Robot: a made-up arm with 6 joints. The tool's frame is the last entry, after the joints. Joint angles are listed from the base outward. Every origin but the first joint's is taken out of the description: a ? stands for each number. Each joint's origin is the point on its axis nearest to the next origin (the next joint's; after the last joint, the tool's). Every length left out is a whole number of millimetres.
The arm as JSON. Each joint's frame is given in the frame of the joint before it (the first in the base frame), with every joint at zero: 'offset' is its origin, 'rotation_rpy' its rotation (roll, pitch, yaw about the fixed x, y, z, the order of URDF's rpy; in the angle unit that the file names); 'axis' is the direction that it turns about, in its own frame. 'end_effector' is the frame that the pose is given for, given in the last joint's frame.
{
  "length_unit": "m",
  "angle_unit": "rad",
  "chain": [
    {
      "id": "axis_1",
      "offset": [
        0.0,
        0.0,
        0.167
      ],
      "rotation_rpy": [
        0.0,
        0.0,
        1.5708
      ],
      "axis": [
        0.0,
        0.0,
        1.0
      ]
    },
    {
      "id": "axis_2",
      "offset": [
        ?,
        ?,
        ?
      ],
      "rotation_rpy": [
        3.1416,
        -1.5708,
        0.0
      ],
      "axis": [
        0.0,
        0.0,
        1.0
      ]
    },
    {
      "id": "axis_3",
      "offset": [
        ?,
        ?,
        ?
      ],
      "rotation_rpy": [
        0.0,
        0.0,
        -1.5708
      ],
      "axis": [
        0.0,
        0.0,
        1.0
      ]
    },
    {
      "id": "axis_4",
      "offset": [
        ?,
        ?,
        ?
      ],
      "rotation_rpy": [
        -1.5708,
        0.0,
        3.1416
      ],
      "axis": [
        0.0,
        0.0,
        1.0
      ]
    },
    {
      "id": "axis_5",
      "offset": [
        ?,
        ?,
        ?
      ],
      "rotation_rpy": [
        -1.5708,
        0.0,
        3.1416
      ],
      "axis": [
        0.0,
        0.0,
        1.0
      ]
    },
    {
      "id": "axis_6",
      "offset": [
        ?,
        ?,
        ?
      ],
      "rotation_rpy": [
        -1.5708,
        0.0,
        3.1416
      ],
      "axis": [
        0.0,
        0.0,
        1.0
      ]
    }
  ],
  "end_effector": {
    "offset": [
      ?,
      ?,
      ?
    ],
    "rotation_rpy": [
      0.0,
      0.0,
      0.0
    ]
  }
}
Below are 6 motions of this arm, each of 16 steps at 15 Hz.
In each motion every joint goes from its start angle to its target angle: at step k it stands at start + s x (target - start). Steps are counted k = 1, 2, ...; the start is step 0. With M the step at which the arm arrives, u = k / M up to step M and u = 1 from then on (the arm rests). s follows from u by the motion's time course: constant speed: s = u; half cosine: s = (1 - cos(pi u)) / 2; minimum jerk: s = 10 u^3 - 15 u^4 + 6 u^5.
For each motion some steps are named. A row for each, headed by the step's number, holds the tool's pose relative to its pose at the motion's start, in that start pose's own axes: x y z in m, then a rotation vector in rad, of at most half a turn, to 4 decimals.
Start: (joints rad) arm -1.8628 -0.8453 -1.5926 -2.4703 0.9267 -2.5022
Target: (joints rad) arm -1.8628 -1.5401 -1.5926 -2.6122 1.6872 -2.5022
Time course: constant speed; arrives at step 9
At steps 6, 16:
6: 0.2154 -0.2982 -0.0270 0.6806 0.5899 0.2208
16: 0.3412 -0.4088 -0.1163 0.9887 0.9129 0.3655

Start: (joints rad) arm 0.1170 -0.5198 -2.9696 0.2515 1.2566 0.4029
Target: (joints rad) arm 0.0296 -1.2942 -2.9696 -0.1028 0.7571 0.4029
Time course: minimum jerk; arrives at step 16
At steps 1, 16:
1: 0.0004 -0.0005 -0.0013 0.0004 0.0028 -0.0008
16: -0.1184 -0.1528 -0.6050 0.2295 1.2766 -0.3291

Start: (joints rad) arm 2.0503 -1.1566 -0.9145 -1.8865 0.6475 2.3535
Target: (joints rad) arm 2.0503 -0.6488 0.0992 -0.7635 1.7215 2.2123
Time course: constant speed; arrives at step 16
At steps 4, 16:
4: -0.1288 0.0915 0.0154 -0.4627 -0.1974 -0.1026
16: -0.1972 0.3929 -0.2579 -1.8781 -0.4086 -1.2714

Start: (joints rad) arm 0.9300 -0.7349 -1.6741 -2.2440 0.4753 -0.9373
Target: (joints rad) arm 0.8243 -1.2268 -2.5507 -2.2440 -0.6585 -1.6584
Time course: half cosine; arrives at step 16
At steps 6, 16:
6: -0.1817 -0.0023 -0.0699 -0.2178 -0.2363 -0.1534
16: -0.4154 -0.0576 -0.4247 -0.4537 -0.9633 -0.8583

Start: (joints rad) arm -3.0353 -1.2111 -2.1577 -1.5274 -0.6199 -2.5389
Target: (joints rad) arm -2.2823 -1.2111 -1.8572 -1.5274 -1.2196 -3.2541
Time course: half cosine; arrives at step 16
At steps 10, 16:
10: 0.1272 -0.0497 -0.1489 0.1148 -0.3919 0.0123
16: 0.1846 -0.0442 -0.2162 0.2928 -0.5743 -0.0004

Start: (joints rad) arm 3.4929 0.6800 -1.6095 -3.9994 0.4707 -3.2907
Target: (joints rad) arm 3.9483 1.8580 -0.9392 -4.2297 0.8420 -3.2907
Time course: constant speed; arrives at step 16
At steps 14, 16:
14: -0.2128 -0.6348 -0.3359 1.4856 -0.3992 0.3086
16: -0.2215 -0.6473 -0.4385 1.6696 -0.5054 0.3701

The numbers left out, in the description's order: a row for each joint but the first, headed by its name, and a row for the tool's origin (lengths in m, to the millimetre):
axis_2: 0.0 0.0 0.0
axis_3: 0.322 0.061 0.0
axis_4: -0.069 -0.307 0.0
axis_5: 0.0 0.0 0.0
axis_6: -0.087 -0.112 0.0
tool: 0.0 0.0 0.0

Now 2 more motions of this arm.
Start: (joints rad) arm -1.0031 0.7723 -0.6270 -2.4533 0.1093 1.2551
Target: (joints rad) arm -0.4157 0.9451 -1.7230 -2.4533 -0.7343 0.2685
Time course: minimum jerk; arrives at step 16
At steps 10, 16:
10: 0.2460 0.0640 -0.0833 -0.1436 0.4056 -1.2120
16: 0.3276 0.0271 -0.1422 -0.2358 0.5521 -1.7195

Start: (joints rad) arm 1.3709 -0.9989 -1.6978 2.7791 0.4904 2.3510
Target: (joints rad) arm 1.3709 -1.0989 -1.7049 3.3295 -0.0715 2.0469
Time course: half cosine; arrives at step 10
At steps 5, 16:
5: 0.0086 -0.0011 -0.0299 0.1041 -0.2269 0.1036
16: 0.0391 -0.0044 -0.0614 0.2797 -0.3555 0.2413

